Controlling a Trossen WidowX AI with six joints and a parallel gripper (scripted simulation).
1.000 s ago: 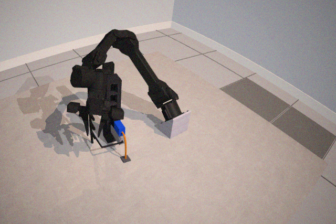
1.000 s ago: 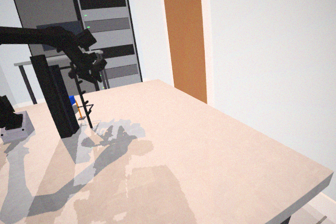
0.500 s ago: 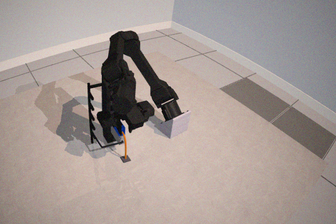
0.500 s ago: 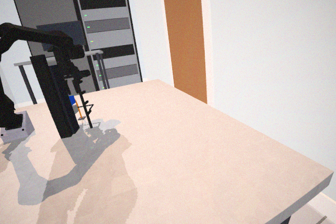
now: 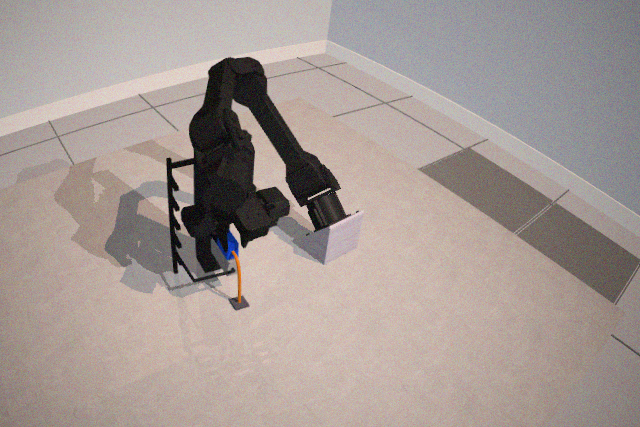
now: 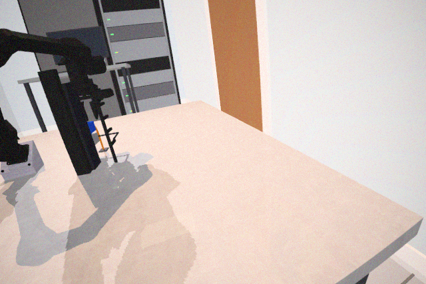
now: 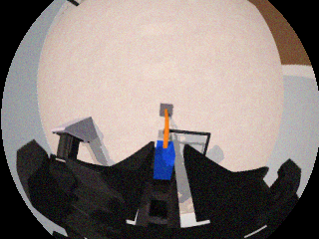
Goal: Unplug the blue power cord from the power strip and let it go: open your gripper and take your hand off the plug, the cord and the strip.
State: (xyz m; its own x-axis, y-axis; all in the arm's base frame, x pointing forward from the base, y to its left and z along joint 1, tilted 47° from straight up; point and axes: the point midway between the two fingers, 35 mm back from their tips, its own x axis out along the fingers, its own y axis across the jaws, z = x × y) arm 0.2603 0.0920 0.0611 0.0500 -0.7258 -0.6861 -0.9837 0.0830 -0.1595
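Now: gripper tip 10 mm past the blue plug, 50 mm to the left of it and 10 mm above it.
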